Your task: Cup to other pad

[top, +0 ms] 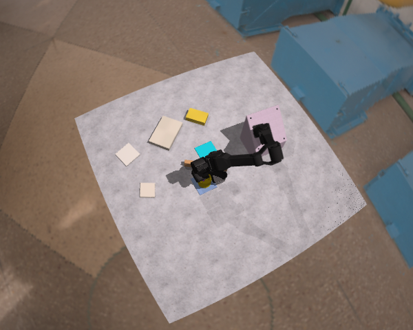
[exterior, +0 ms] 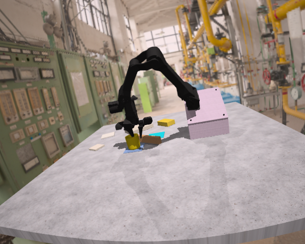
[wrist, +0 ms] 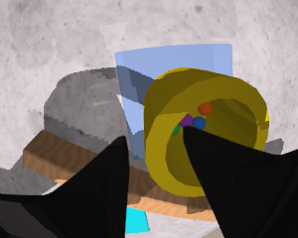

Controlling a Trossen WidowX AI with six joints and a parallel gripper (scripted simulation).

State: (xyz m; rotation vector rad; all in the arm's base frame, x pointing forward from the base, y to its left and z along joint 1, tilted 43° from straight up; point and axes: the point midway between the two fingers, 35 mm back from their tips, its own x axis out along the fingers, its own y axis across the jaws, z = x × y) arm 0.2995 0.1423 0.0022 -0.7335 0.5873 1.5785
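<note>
My gripper tip is 60 mm above the blue pad and 30 mm short of it. Also, from my gripper tip: wooden bar 80 mm to the right, 40 mm below, 10 mm behind; cream slab 340 mm to the right, 120 mm ahead, 40 mm below; yellow block 380 mm to the right, 80 mm behind, 30 mm below.
</note>
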